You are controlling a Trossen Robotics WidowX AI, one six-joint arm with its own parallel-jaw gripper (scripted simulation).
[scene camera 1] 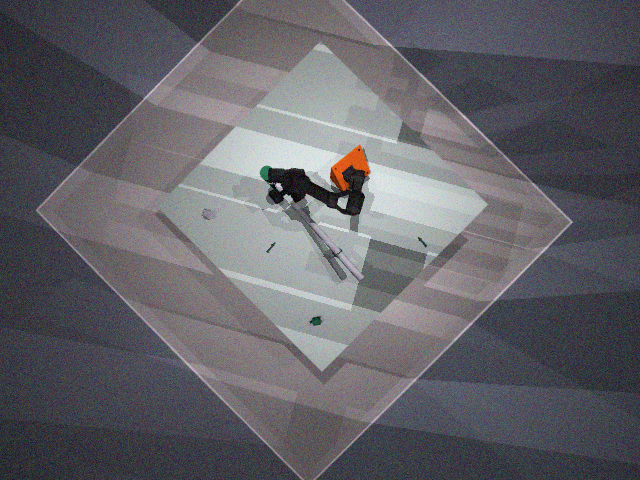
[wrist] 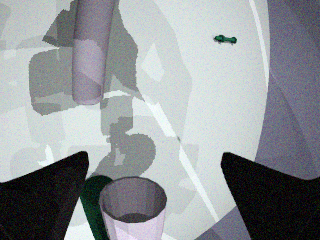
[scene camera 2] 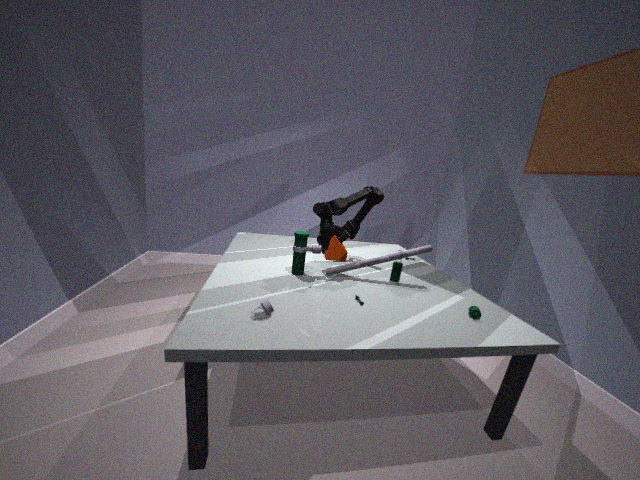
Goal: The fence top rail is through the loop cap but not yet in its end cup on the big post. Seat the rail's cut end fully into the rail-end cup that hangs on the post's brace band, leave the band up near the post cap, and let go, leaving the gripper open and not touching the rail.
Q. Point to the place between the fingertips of the gripper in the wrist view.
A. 156,160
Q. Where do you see a pale rail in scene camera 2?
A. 420,250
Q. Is the gripper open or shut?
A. Open.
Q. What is the gripper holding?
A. Nothing.
